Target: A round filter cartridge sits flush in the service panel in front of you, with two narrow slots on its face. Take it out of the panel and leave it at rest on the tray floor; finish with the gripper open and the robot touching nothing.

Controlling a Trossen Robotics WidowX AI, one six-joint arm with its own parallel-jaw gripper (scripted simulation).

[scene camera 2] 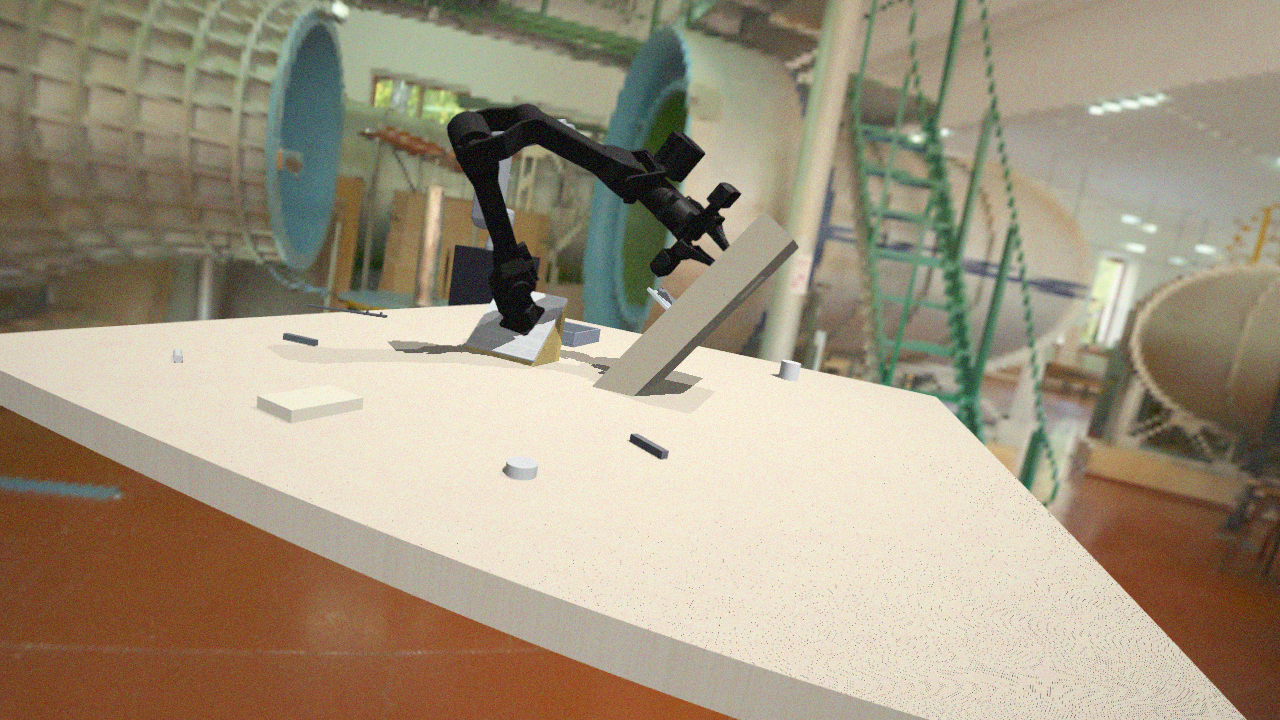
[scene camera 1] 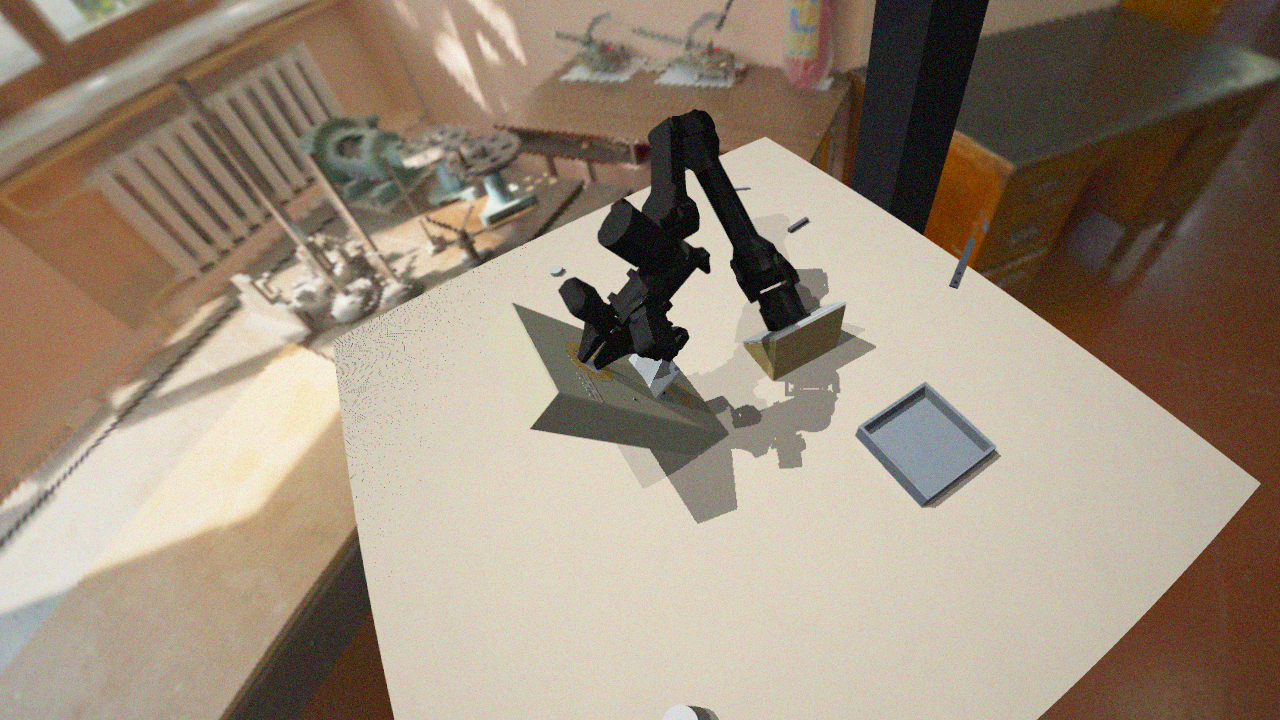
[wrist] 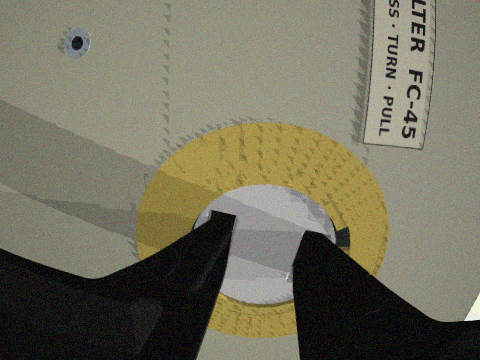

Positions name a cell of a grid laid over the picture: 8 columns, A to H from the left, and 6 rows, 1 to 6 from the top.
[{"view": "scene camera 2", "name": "my gripper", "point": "E3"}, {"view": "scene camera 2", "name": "grey service panel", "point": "E3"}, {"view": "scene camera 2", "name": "flat cream block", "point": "B4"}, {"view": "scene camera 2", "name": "grey tray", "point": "D3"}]
